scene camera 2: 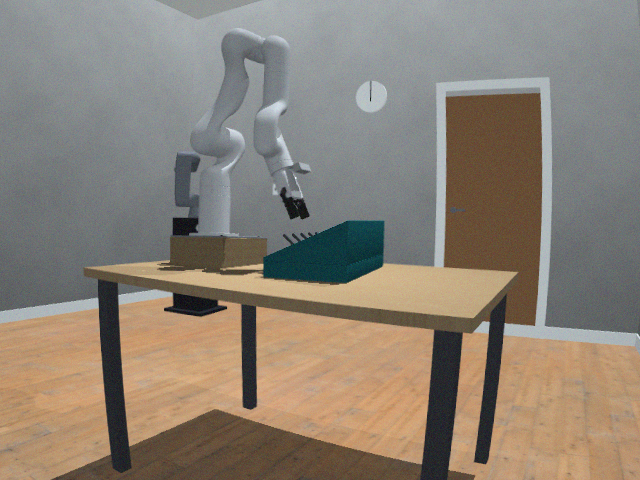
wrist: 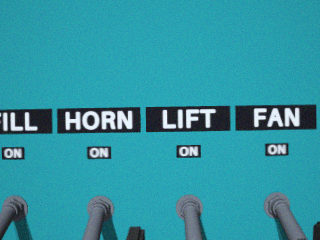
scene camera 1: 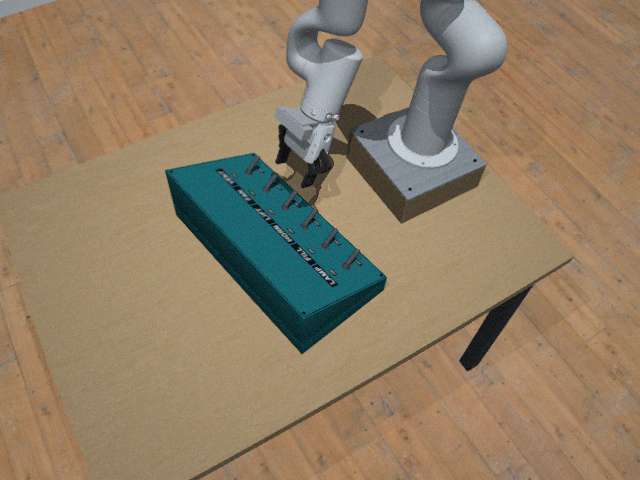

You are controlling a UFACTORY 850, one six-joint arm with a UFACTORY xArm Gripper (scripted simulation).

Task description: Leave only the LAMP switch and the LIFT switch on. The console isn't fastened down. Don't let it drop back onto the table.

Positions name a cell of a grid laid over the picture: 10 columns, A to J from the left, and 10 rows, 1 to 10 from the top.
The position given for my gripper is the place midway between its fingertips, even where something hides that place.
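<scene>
My gripper (scene camera 1: E4) is visible, also in scene camera 2 (scene camera 2: E5). A teal sloped console (scene camera 1: E6) is visible as well, and again in scene camera 2 (scene camera 2: F6).
</scene>
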